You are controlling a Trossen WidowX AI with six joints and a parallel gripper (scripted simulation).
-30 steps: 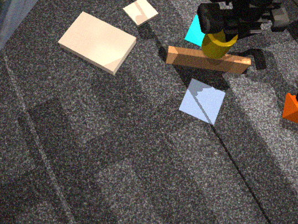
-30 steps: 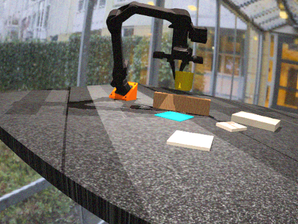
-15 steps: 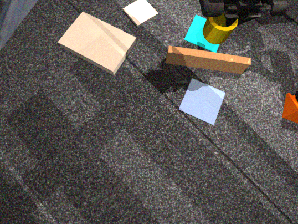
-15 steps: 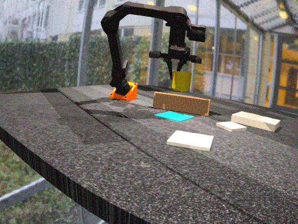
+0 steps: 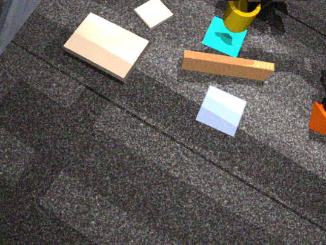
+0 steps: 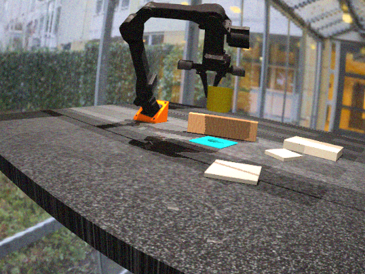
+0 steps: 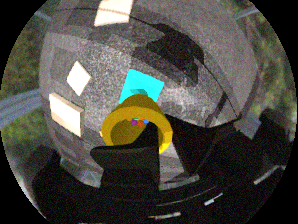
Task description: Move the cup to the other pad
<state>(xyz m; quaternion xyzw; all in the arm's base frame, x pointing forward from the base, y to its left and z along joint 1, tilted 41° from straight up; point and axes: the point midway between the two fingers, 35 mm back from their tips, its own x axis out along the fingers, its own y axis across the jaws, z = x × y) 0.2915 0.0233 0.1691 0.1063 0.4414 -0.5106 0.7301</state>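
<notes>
The long wooden bar lies 100 mm to the left of my gripper tip and 100 mm below it. Round my gripper tip: yellow cup 20 mm ahead, 20 mm to the left; small beige block 240 mm ahead, 30 mm to the left, 120 mm below; pale blue pad 40 mm behind, 200 mm to the left, 130 mm below.
</notes>
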